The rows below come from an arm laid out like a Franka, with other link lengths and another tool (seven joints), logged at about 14 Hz.
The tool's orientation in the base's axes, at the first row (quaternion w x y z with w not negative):
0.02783 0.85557 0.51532 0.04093
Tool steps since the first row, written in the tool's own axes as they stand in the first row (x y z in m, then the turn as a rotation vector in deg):
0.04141 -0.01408 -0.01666 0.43 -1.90 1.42
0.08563 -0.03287 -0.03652 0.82 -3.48 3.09
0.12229 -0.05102 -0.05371 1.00 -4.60 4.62
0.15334 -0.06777 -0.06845 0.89 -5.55 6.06
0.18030 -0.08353 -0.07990 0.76 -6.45 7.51
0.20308 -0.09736 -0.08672 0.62 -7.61 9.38
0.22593 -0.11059 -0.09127 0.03 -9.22 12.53
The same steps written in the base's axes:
0.00525 0.04328 0.01703 -1.33 1.26 -1.57
0.00735 0.09126 0.03693 -2.37 2.33 -3.35
0.00676 0.13225 0.05392 -3.12 3.01 -4.97
0.00503 0.16761 0.06837 -3.87 3.35 -6.49
0.00258 0.19887 0.07946 -4.58 3.65 -8.02
0.00035 0.22551 0.08595 -5.48 4.05 -9.99
-0.00109 0.25192 0.09023 -6.86 4.27 -13.30

